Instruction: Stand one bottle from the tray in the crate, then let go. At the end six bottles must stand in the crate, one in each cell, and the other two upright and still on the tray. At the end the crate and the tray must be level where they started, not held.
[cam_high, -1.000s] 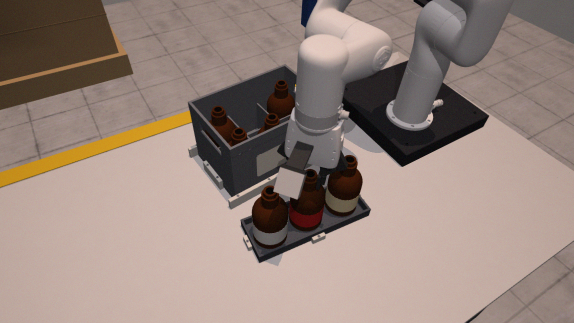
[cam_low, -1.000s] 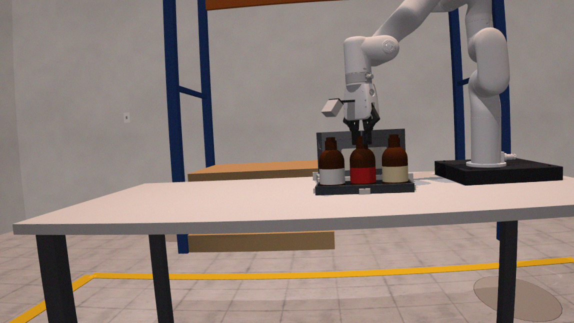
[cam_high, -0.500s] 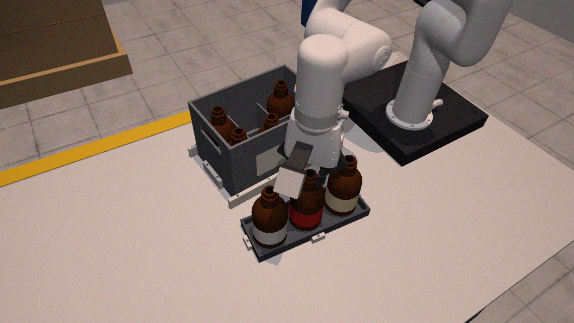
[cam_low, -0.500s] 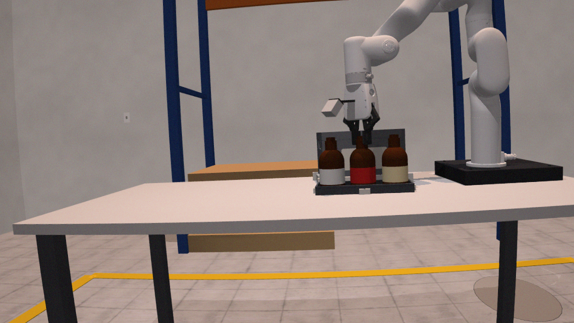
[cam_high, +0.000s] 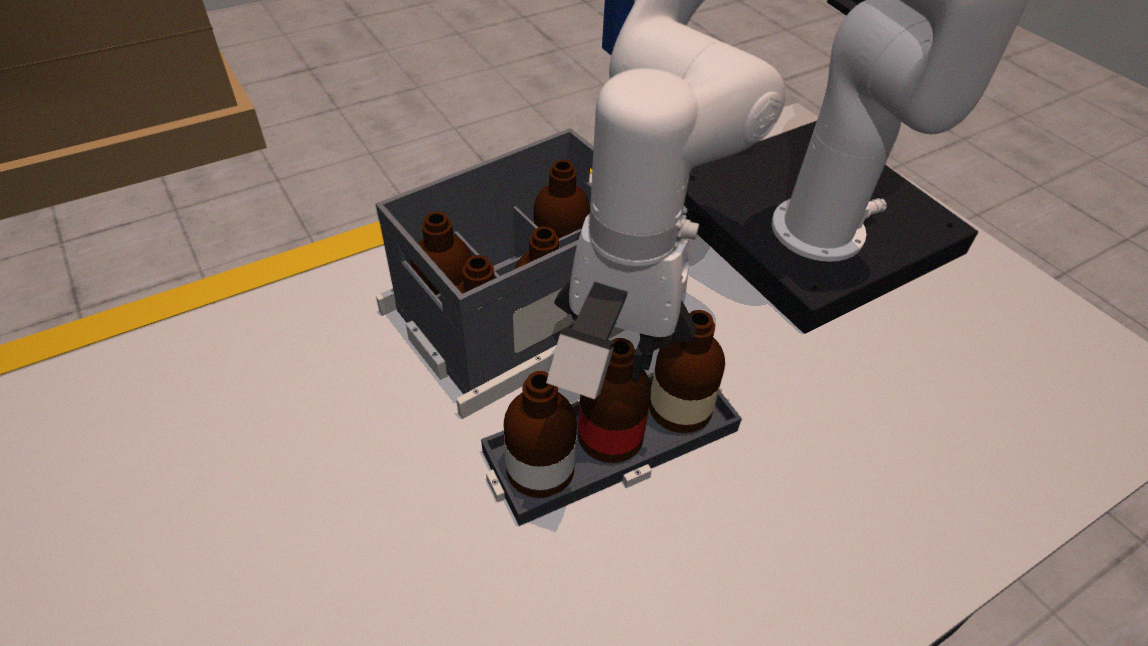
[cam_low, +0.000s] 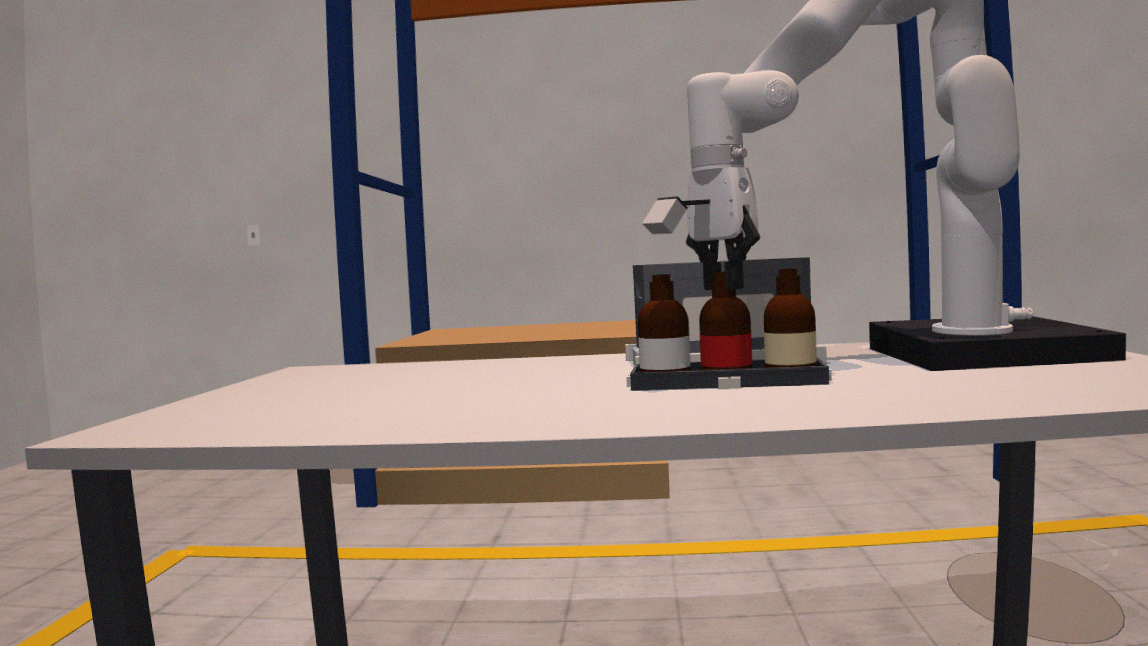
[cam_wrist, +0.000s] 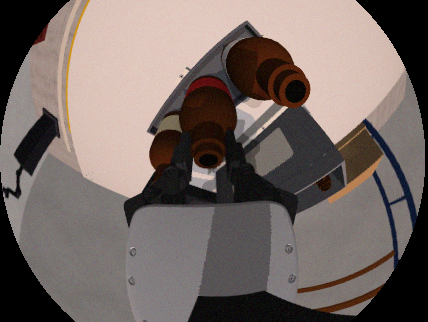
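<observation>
My gripper is now 140 mm above the dark tray. Also, from my hand: dark grey crate: 230 mm to the right, 70 mm below, 10 mm ahead.
</observation>
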